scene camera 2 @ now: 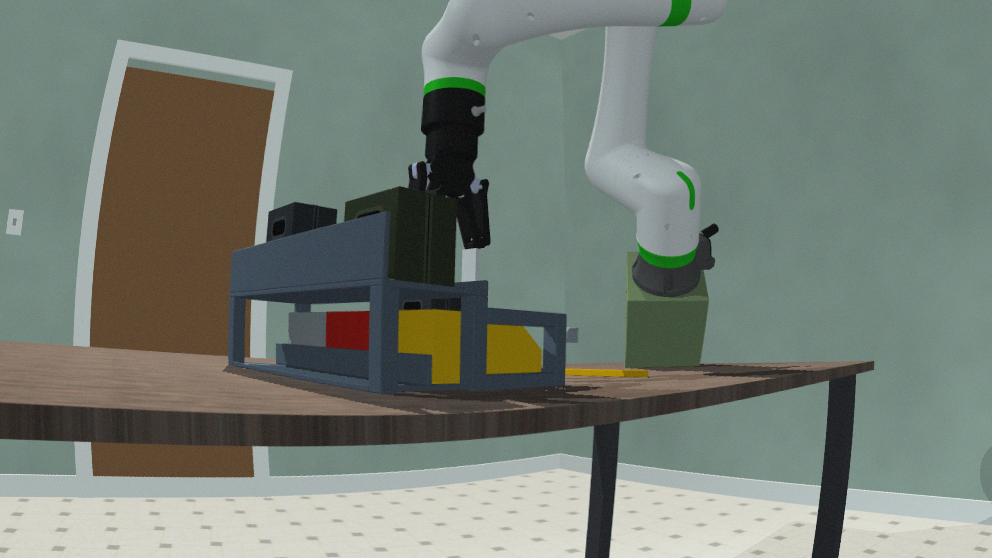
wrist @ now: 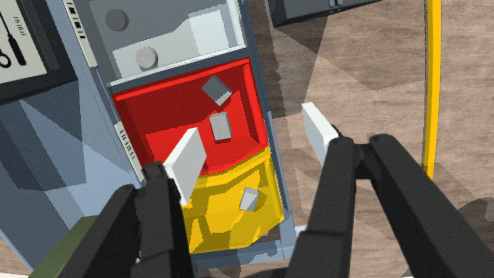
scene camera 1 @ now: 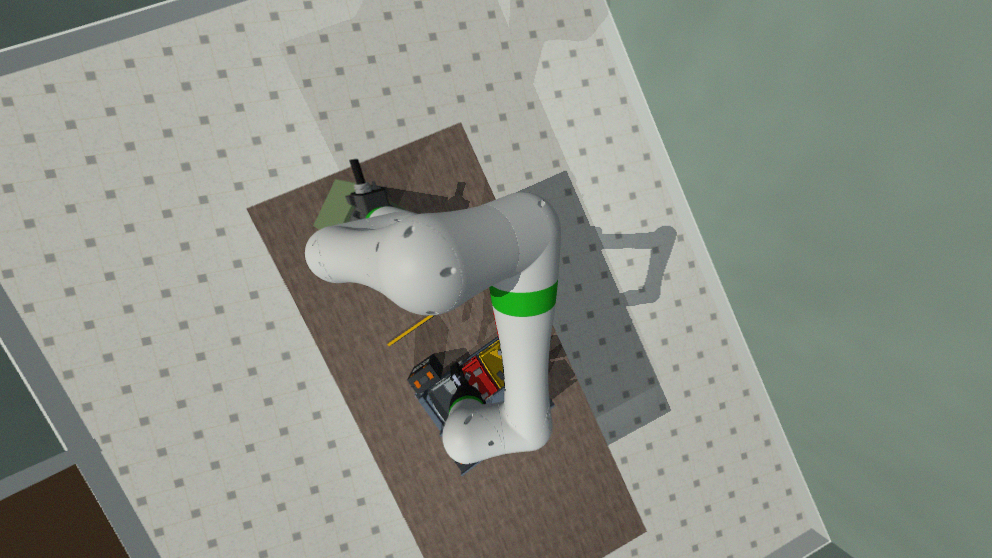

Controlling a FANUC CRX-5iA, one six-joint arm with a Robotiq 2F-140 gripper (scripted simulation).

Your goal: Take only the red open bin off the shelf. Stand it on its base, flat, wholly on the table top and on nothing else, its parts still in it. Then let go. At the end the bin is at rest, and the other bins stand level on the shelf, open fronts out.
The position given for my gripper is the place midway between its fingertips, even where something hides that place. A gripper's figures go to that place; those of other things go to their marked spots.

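My gripper (scene camera 2: pixel 445 293) is 86 cm from the lens; a red open bin (scene camera 2: pixel 345 329) is 76 cm from the lens. The bin is nearer to the lens than my gripper.
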